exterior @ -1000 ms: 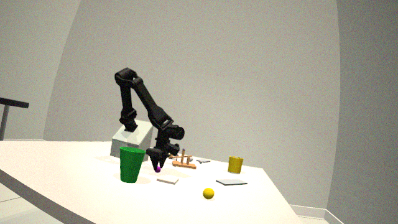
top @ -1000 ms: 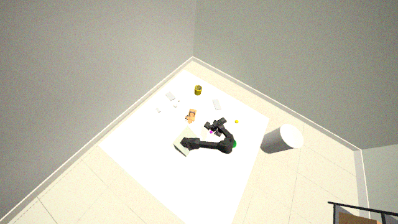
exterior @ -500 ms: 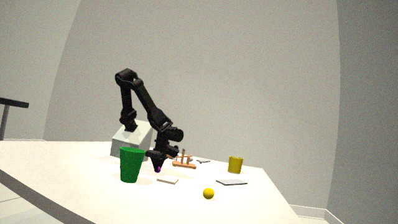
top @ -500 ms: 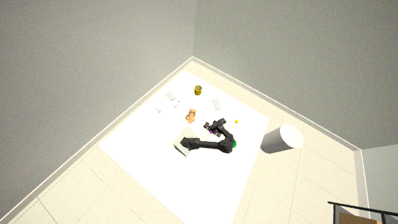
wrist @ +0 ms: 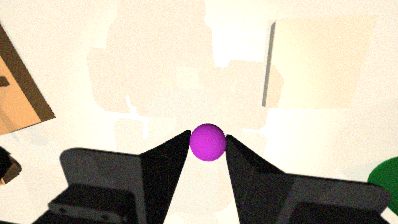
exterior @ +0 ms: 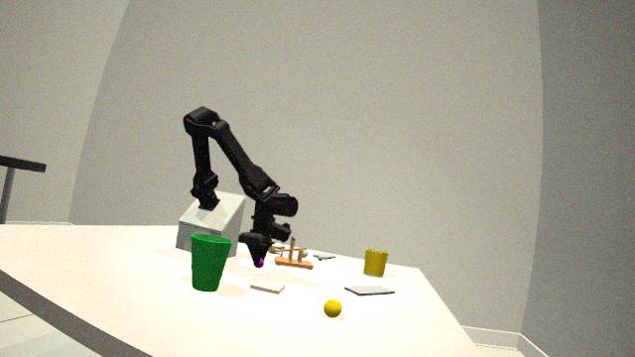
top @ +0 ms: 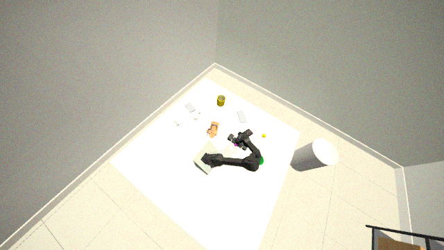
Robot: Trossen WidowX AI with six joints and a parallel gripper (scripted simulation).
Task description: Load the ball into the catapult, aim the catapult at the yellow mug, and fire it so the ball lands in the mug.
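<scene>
The catapult lies 10 mm behind my gripper tip, 260 mm to the left of it and 20 mm above it. Round my gripper tip: green cup 40 mm behind, 220 mm to the right; pale flat tile 70 mm ahead, 90 mm to the right, 30 mm below; purple ball 10 mm above.
</scene>
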